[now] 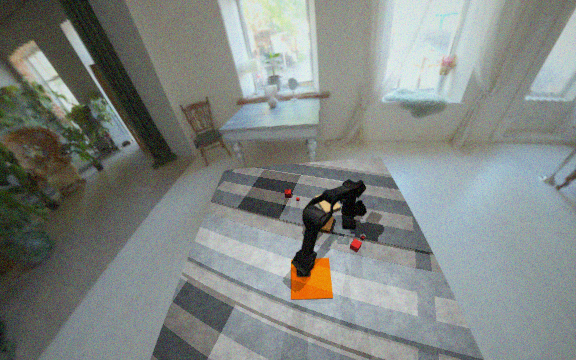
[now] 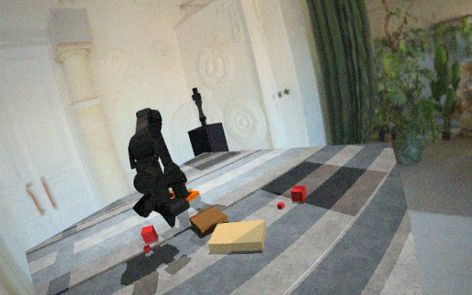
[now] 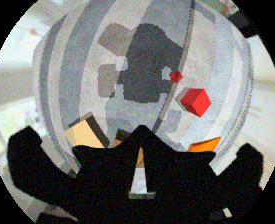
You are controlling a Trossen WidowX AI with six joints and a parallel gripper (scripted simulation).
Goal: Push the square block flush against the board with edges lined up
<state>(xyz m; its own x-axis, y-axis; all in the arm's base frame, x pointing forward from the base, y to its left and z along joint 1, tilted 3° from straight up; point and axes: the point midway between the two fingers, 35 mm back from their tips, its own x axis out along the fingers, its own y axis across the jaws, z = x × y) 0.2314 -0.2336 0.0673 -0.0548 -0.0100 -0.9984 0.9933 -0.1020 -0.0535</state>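
My gripper tip is 30 mm short of the orange-brown square block, 120 mm to the right of it and 50 mm above it. The rest, counted from my gripper tip: pale yellow board: 180 mm ahead, 80 mm to the left, 50 mm below.
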